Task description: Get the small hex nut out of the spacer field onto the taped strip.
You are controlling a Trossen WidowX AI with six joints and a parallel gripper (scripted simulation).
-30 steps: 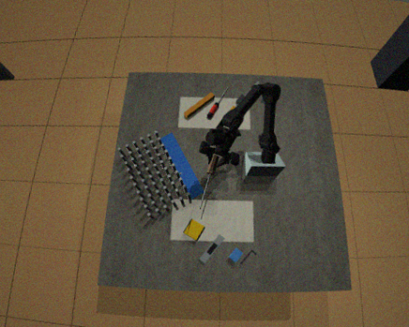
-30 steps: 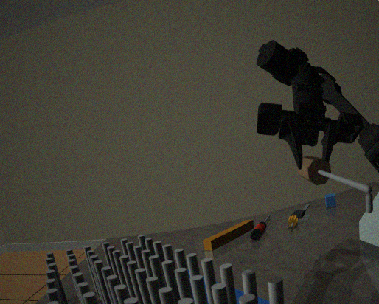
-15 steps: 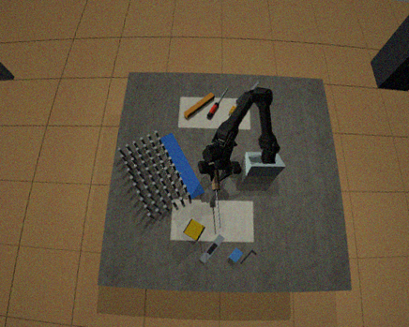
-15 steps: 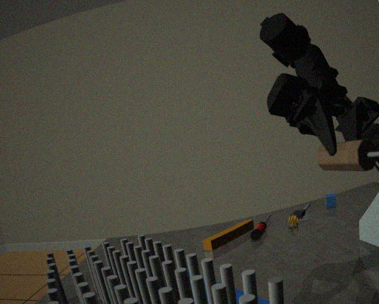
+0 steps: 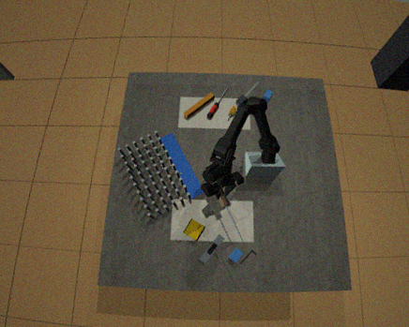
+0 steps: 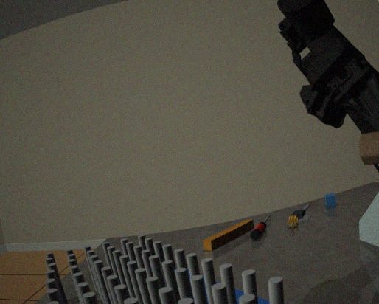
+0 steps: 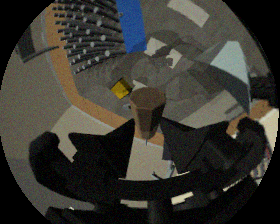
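My gripper tip is now 90 mm to the right of the hook tool, 50 mm past it and 10 mm above it. From my gripper tip the other things lie so: grey flat tool 220 mm to the left, 210 mm below, 30 mm ahead; then yellow block 200 mm below, 130 mm to the left, 120 mm ahead; then blue taped strip 230 mm to the right, 230 mm below, 220 mm ahead.
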